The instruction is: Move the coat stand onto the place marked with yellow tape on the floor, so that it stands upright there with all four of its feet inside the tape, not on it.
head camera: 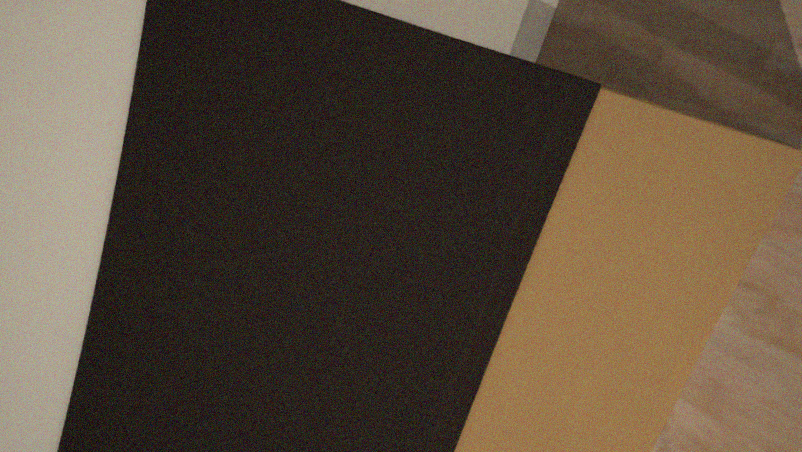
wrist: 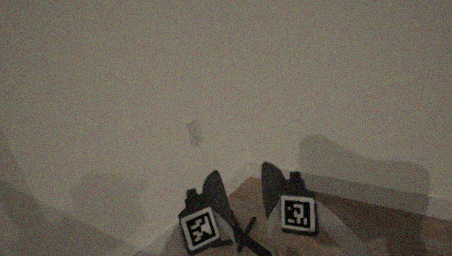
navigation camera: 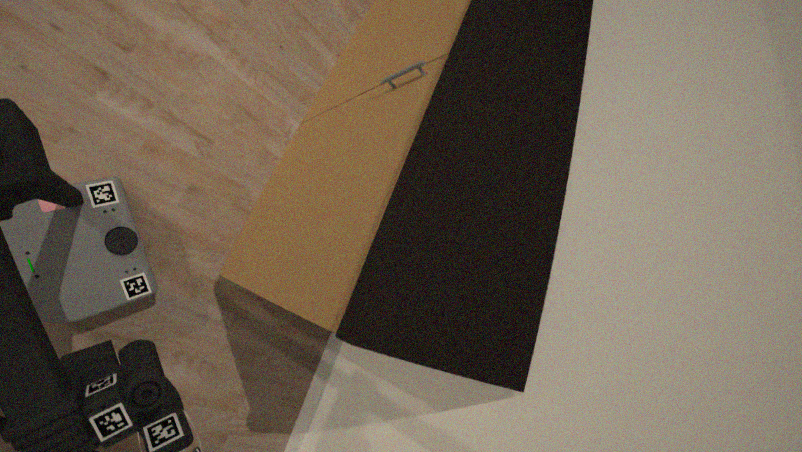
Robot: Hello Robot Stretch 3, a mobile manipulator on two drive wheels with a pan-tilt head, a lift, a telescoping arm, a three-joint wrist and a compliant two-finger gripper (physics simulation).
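Places are measured from the robot's base along level axes (x ahead, y down, z left), in centimetres.
Pixels of known places: gripper, between the fingertips: [wrist: 243, 186]; robot's base, origin of its link: [navigation camera: 120, 238].
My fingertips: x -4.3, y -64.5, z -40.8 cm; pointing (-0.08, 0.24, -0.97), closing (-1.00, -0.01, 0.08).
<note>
For each thing: its middle in the pictures, then the offset to it from my fingertips. "pt": a spot on its surface instead. Level surfaces: height alone.
- black top, height of its surface: dy -26.5 cm
- grey handle, a spot on its surface: [navigation camera: 405, 75] pt dx +66.2, dy -6.9, dz +65.2 cm
- socket, middle of its body: [wrist: 195, 133] dx +10.2, dy +24.5, dz -83.2 cm
My gripper [wrist: 243, 186] is open, with a gap between its two dark fingertips, low in the middle of the wrist view. Part of the coat stand [wrist: 245, 237], thin black crossing rods, shows low between and behind the fingers, above the wooden floor near a room corner. I cannot tell whether it touches them or whether the stand is upright. The rest of the stand is hidden or outside the frames. In the navigation view the wrist is at the bottom left and the fingertips are cut off. The yellow tape does not show in these views.
A tall tan cabinet [head camera: 623, 269] [navigation camera: 314, 185] with a black top [head camera: 314, 224] [navigation camera: 482, 168] and a grey handle [navigation camera: 405, 75] stands against a pale wall [head camera: 50, 196] [navigation camera: 673, 224]. My grey base [navigation camera: 101, 252] is left of it. A socket [wrist: 195, 132] is on the wall beyond the fingers.
</note>
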